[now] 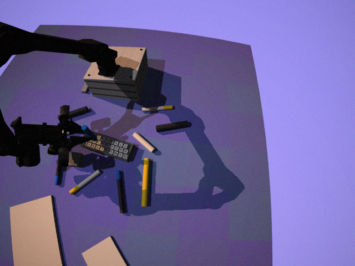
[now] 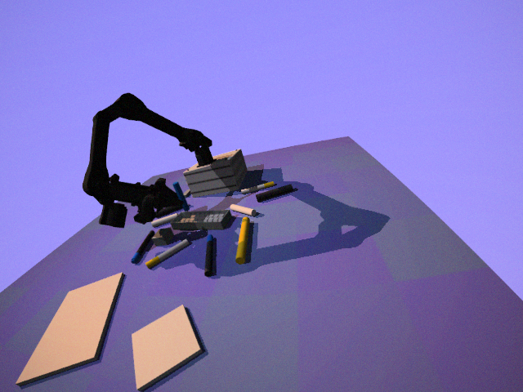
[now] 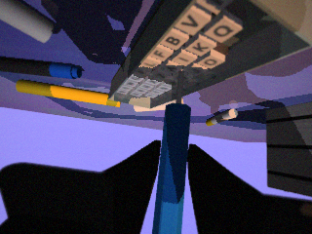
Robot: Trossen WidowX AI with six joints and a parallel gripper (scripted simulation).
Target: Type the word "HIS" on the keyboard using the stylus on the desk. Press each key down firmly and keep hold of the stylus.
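Now: the small cube 8 cm ahead of my gripper tip, 5 cm to the right of it and 7 cm below it. From my gripper tip the other things lie so: yellow marker: 8 cm ahead, 21 cm to the left, 7 cm below; blue stylus: 2 cm below.
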